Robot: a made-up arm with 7 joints. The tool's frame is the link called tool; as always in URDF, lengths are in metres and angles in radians. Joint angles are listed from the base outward.
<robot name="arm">
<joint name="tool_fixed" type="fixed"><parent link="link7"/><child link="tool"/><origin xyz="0.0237 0.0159 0.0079" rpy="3.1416 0 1.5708"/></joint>
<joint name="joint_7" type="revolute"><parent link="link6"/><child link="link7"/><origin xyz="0.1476 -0.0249 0.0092" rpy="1.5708 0 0"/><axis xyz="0 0 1"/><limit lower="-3.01" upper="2.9"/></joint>
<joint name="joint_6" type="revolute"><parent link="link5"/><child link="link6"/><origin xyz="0.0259 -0.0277 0.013" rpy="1.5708 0 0"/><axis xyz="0 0 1"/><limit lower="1.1" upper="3.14"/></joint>
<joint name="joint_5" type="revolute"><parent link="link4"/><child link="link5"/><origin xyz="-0.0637 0.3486 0.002" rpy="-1.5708 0 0"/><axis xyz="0 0 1"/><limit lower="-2.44" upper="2.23"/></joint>
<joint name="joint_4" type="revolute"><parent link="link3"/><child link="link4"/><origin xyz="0.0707 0.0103 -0.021" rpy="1.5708 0 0"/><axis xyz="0 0 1"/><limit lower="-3.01" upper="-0.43"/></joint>
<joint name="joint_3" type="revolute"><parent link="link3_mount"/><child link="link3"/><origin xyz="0.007 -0.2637 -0.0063" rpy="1.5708 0 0"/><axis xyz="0 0 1"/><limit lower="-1.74" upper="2.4"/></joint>
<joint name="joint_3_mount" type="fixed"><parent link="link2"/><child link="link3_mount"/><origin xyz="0.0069 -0.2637 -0.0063" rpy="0 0 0"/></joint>
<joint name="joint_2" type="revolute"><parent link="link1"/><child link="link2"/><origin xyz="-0.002 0.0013 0.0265" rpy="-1.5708 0 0"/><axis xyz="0 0 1"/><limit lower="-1.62" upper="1.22"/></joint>
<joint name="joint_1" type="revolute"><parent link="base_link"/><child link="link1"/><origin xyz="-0.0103 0.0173 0.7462" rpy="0 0 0"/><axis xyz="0 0 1"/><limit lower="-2.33" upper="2.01"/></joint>
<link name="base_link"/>
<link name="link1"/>
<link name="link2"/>
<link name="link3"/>
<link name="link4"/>
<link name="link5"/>
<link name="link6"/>
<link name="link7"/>
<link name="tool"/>
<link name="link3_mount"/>
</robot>
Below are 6 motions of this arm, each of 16 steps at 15 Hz.
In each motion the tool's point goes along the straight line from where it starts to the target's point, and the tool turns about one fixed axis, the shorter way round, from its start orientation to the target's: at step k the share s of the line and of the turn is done. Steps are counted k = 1, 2, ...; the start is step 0. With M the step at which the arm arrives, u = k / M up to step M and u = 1 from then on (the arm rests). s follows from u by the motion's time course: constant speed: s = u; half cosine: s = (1 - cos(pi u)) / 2; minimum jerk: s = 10 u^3 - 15 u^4 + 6 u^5.
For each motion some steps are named. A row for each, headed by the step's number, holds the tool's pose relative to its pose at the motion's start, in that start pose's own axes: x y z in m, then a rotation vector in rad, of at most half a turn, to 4 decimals.
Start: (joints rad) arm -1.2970 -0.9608 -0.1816 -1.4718 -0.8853 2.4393 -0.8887
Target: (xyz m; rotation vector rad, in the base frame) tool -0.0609 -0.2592 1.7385 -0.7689 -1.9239 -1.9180
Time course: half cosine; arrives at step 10
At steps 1, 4, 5, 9, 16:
1: -0.0040 0.0062 -0.0102 0.0013 0.0117 -0.0160
4: -0.0566 0.0869 -0.1439 0.0185 0.1652 -0.2259
5: -0.0819 0.1258 -0.2082 0.0267 0.2391 -0.3269
9: -0.1599 0.2454 -0.4062 0.0522 0.4664 -0.6377
16: -0.1639 0.2515 -0.4164 0.0535 0.4781 -0.6537

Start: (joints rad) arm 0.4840 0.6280 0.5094 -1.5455 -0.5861 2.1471 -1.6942
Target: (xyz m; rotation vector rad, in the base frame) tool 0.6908 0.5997 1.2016 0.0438 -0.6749 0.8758
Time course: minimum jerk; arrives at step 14
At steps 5, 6, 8, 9, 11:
5: 0.0016 -0.0489 0.0472 -0.0402 -0.1165 -0.1131
6: 0.0023 -0.0731 0.0705 -0.0601 -0.1740 -0.1689
8: 0.0040 -0.1256 0.1211 -0.1032 -0.2989 -0.2902
9: 0.0048 -0.1497 0.1444 -0.1231 -0.3564 -0.3460
11: 0.0059 -0.1848 0.1783 -0.1519 -0.4401 -0.4272

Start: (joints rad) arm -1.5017 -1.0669 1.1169 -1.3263 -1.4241 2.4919 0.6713
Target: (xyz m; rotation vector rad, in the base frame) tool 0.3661 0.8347 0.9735 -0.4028 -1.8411 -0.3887
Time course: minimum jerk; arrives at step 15
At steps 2, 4, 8, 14, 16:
2: -0.0012 0.0025 0.0066 -0.0003 0.0131 0.0007
4: -0.0078 0.0158 0.0421 -0.0019 0.0830 0.0044
8: -0.0361 0.0729 0.1942 -0.0086 0.3830 0.0203
14: -0.0641 0.1294 0.3445 -0.0152 0.6793 0.0360
16: -0.0643 0.1297 0.3454 -0.0153 0.6811 0.0361

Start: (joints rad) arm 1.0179 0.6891 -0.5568 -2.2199 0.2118 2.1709 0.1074
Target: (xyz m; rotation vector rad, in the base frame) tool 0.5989 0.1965 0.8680 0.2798 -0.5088 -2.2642
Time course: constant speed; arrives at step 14
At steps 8, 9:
8: 0.0779 -0.0288 0.0734 0.4478 0.2302 -0.5736
9: 0.0876 -0.0324 0.0825 0.5038 0.2590 -0.6453

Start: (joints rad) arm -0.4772 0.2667 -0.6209 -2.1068 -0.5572 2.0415 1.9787
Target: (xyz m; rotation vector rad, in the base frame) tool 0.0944 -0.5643 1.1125 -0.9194 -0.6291 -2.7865
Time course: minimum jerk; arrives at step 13
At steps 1, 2, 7, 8, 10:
1: 0.0002 0.0009 -0.0001 0.0011 0.0009 0.0048
2: 0.0012 0.0062 -0.0004 0.0077 0.0065 0.0342
7: 0.0236 0.1249 -0.0085 0.1537 0.1295 0.6850
8: 0.0293 0.1549 -0.0105 0.1905 0.1606 0.8490
10: 0.0378 0.2001 -0.0136 0.2461 0.2074 1.0969

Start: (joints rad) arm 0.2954 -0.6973 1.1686 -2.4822 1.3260 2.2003 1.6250
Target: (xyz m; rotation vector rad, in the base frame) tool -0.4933 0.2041 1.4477 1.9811 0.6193 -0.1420
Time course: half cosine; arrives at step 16
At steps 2, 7, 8, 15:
2: 0.0164 -0.0134 0.0129 0.0046 0.0741 0.0712
7: 0.1732 -0.1422 0.1367 0.0484 0.7836 0.7533
8: 0.2152 -0.1767 0.1698 0.0602 0.9735 0.9358
15: 0.4263 -0.3499 0.3364 0.1192 1.9282 1.8537

